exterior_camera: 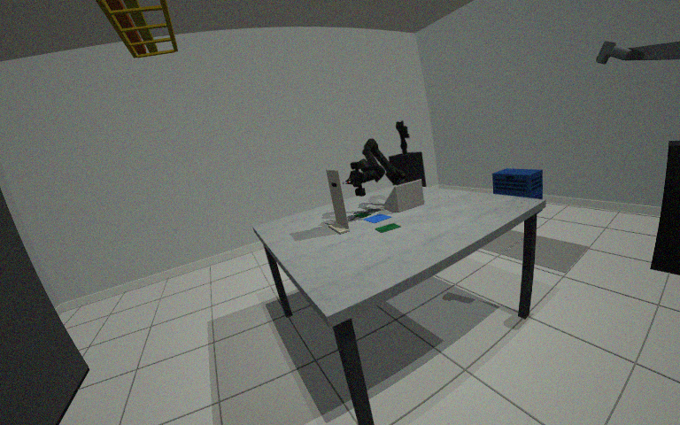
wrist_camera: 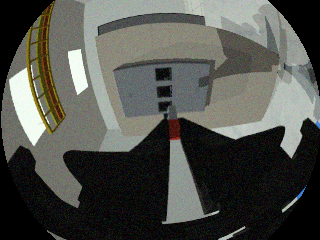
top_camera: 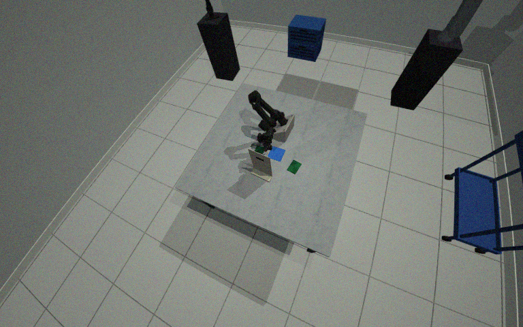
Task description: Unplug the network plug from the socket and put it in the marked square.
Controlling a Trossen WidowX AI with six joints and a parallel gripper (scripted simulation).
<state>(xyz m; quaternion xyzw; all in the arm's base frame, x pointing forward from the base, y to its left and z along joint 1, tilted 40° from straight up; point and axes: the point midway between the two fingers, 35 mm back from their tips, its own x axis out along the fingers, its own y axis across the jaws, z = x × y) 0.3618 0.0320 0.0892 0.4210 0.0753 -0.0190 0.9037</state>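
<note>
My gripper tip is now 14 cm past the blue square, 4 cm to the right of it and 23 cm above it. The rest, counted from my gripper tip: red plug 1 cm ahead; upright beige panel 7 cm ahead, 1 cm to the right, 9 cm below.
</note>
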